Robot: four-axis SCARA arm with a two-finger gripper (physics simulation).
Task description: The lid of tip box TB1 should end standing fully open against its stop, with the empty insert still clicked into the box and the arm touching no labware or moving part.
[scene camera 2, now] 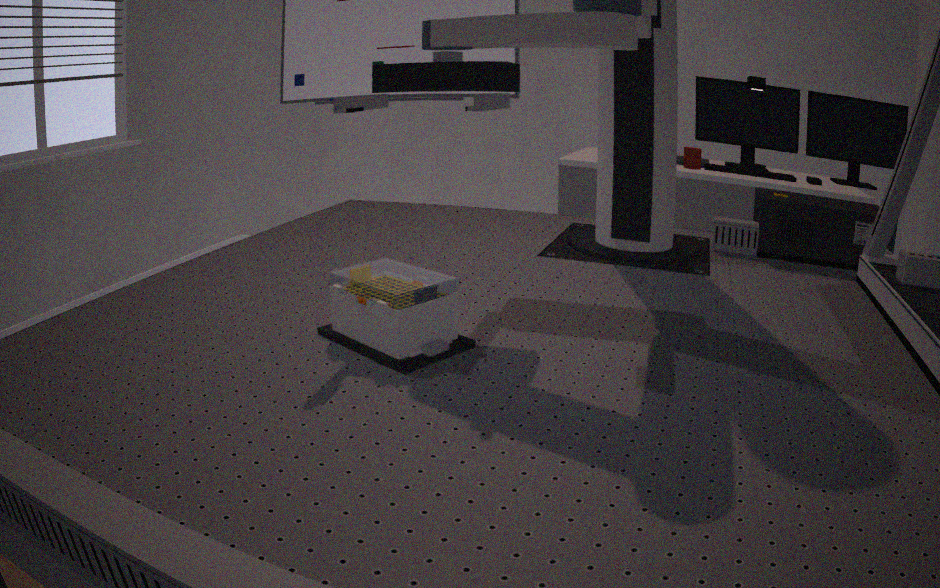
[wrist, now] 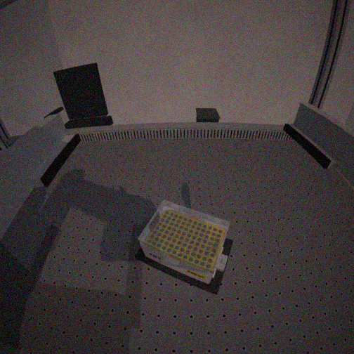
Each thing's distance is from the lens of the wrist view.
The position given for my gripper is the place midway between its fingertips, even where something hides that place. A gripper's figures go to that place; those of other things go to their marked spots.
my gripper (wrist: 184, 115): 11 cm
clear lid (wrist: 185, 235): 26 cm
